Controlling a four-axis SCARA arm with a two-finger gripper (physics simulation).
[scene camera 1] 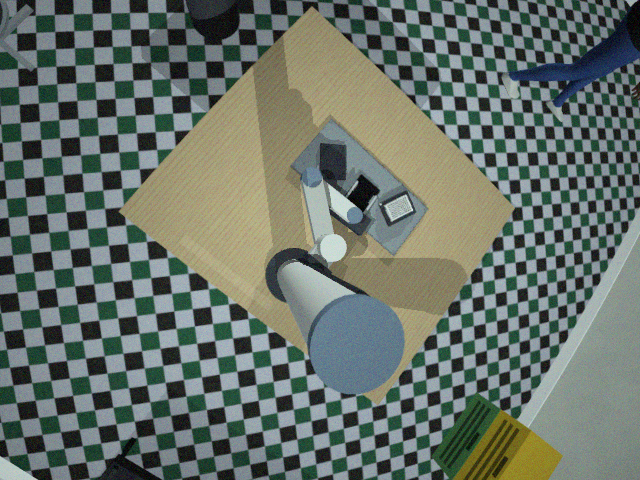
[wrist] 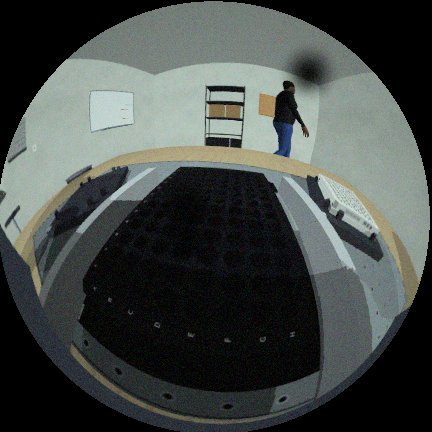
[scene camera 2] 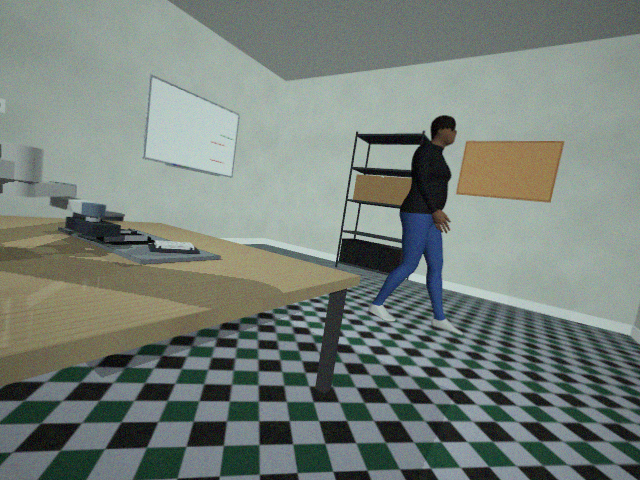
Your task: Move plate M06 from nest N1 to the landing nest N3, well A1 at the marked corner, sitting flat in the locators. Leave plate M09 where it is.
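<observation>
A black plate [scene camera 1: 364, 190] [wrist: 200, 300] with column letters along its near edge lies in the middle of the board; I take it for M06. My gripper [scene camera 1: 363, 192] [wrist: 216, 178] is shut on it, a light grey finger along each long side. Whether it is seated or slightly raised is not clear. Its nest is mostly hidden under it. A white plate [scene camera 1: 398, 207] [scene camera 2: 173, 245] [wrist: 348, 204], apparently M09, sits in a dark nest, at the right in the wrist view. A dark nest [scene camera 1: 332, 161] [wrist: 90, 200] with small locators holds no plate. The nest numbers are not readable.
The nests stand on a grey board [scene camera 1: 395, 237] [scene camera 2: 149, 255] on the wooden table [scene camera 1: 217, 180] [scene camera 2: 284, 268]. The arm [scene camera 1: 317, 211] reaches over from one side. A person [scene camera 1: 589, 62] [scene camera 2: 426, 206] [wrist: 285, 117] is beyond the table, near a shelf rack [scene camera 2: 390, 138] [wrist: 225, 89].
</observation>
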